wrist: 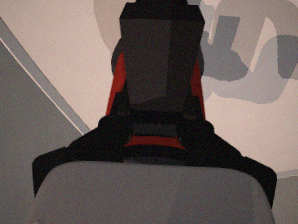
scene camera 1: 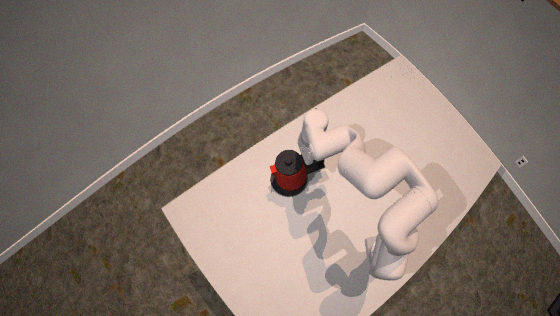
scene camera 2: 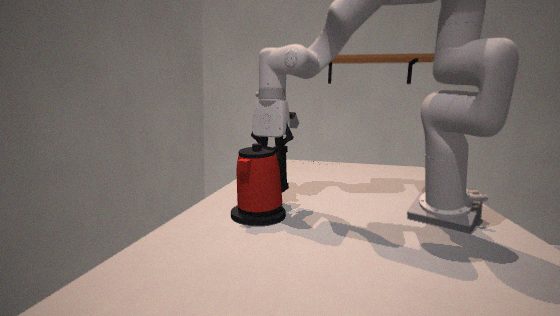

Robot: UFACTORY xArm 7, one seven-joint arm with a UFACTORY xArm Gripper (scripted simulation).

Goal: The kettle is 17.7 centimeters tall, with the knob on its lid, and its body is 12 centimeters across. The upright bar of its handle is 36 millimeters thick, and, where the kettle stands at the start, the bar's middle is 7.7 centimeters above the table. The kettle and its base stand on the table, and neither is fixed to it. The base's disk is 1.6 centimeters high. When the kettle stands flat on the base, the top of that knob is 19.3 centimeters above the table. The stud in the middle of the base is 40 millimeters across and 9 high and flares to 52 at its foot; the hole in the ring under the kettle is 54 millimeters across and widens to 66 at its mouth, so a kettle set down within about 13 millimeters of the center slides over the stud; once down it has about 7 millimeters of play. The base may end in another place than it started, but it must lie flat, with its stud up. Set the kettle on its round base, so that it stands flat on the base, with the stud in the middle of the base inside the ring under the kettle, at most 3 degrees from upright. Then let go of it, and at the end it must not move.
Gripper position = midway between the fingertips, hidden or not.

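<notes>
There is my gripper (wrist: 157, 91), and I can see a red kettle (scene camera 2: 261, 179) as well.
</notes>
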